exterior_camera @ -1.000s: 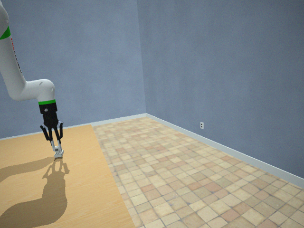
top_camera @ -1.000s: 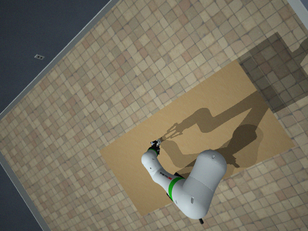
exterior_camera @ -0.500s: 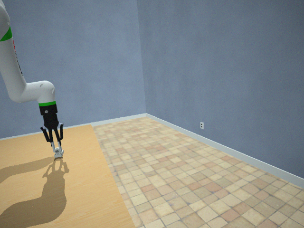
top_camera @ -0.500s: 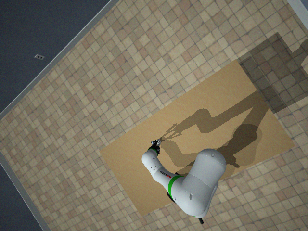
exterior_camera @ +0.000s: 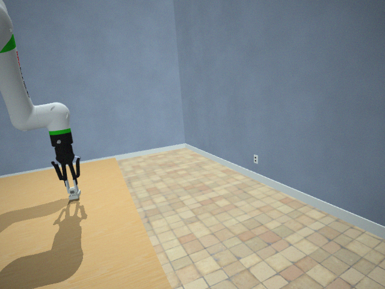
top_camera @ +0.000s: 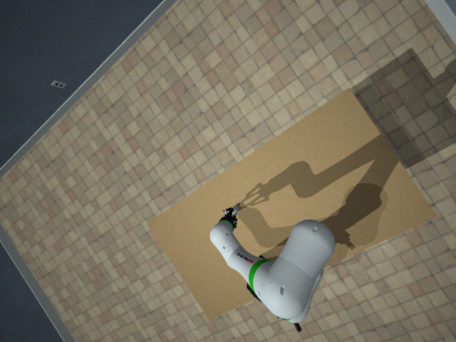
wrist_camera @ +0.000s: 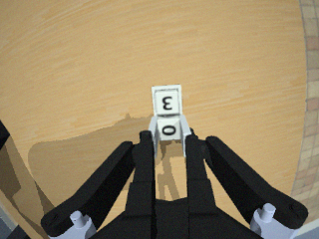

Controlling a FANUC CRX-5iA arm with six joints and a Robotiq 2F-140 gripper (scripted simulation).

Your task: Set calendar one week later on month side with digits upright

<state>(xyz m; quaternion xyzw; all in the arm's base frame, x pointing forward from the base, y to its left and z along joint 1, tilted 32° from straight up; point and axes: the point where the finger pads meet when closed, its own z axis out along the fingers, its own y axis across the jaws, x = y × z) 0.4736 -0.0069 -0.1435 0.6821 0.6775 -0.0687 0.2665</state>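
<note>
The white tray is 20 mm to the left of my hand and 50 mm below it.
</note>
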